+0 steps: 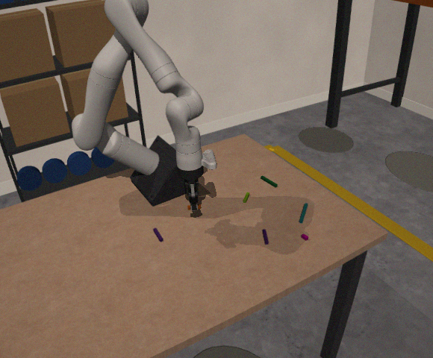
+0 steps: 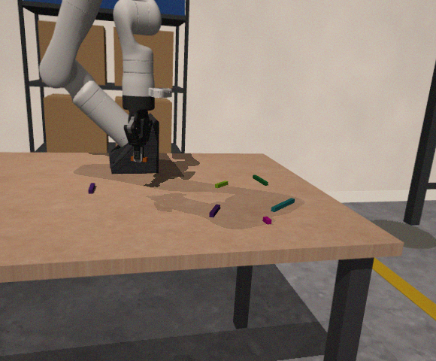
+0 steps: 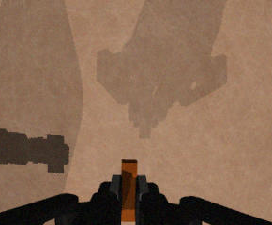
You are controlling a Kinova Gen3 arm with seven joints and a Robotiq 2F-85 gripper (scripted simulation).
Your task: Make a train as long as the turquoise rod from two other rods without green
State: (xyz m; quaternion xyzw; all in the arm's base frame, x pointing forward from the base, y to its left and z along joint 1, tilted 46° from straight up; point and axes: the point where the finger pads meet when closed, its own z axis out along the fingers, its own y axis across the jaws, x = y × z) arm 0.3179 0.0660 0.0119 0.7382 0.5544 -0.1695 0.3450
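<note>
My gripper is now 30 mm past the purple rod, 120 mm to the left of it and 100 mm above it. The rest, counted from my hand: orange rod 10 mm below; lime rod 70 mm behind, 220 mm to the left, 100 mm below; magenta rod 200 mm ahead, 280 mm to the left, 100 mm below.
</note>
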